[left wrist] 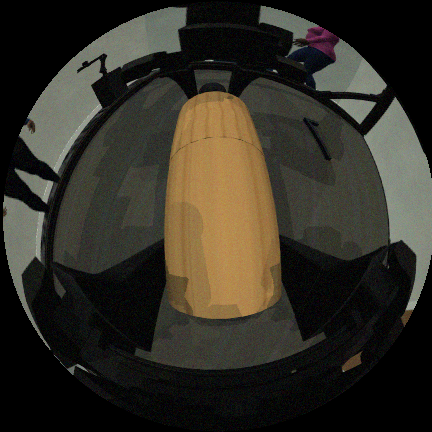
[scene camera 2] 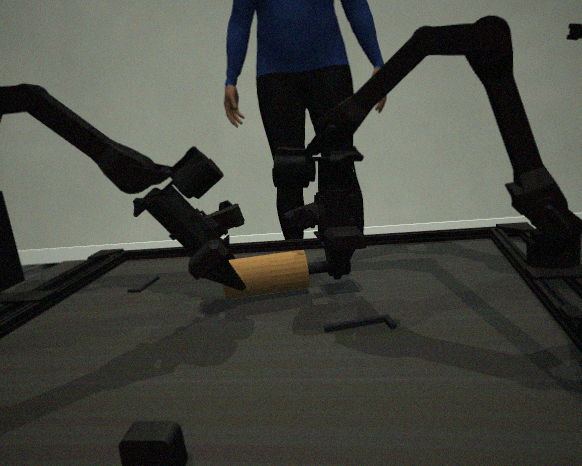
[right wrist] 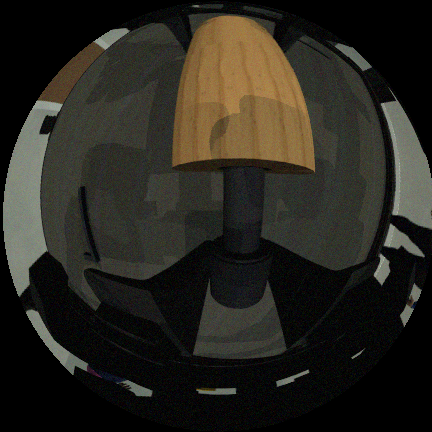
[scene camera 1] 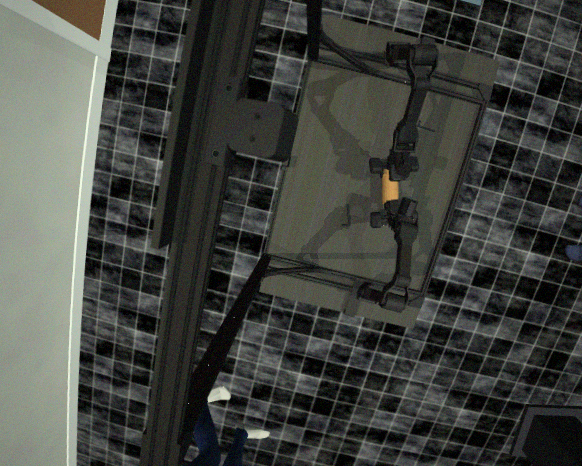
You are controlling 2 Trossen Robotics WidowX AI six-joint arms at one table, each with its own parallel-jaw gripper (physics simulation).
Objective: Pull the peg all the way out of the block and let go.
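Places are measured from the left arm's base along level axes (x back, y left, z down), in millimetres.
Pixels of known places: left gripper, fingertip midpoint: [left wrist: 220, 241] [scene camera 2: 243, 282] [scene camera 1: 389, 176]; right gripper, fingertip midpoint: [scene camera 2: 335, 275] [right wrist: 236, 245]; left arm's base, link origin: [scene camera 1: 392, 57]; right arm's base, link origin: [scene camera 2: 554, 266] [scene camera 1: 365, 289].
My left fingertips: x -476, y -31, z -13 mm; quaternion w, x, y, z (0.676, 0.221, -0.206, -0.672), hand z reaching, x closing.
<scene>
For each thing: its top centre in the pictures, then the offset to it from my left fingertips.
- block, top centre: [left wrist: 220, 150] [right wrist: 243, 34] [scene camera 2: 262, 255] [scene camera 1: 392, 186] dx -38, dy +0, dz -43 mm
- dark round peg, top centre: [right wrist: 250, 200] [left wrist: 213, 99] [scene camera 2: 312, 258] dx -124, dy +0, dz -25 mm
- L-shaped dark key, top centre: [right wrist: 79, 226] [scene camera 2: 359, 324] [left wrist: 322, 136] dx -155, dy -185, dz +24 mm
- thin dark key, top centre: [scene camera 2: 143, 282] dx +201, dy +171, dz +26 mm
The block [scene camera 1: 390, 187] [scene camera 2: 275, 272] [left wrist: 220, 210] [right wrist: 240, 90] is an orange wood-grained cylinder lying on its side between my two grippers. My left gripper [scene camera 2: 235, 282] [left wrist: 220, 241] is shut on the block near the end away from the peg, with a finger on each side. The dark round peg [scene camera 2: 317, 268] [right wrist: 243, 205] sticks out of the block's other end, its thicker head towards my right wrist. My right gripper [scene camera 2: 338, 270] [right wrist: 236, 245] is shut on the peg by its head. The peg's far end is hidden, seemingly inside the block.
An L-shaped dark key [scene camera 2: 357, 324] [left wrist: 318, 140] [right wrist: 89, 225] lies on the table beside the block. Another thin dark key [scene camera 2: 145, 285] lies at the left in scene camera 2. A dark box [scene camera 2: 152, 442] stands in that view's foreground. Dark rails edge the table, and a person stands beyond.
</scene>
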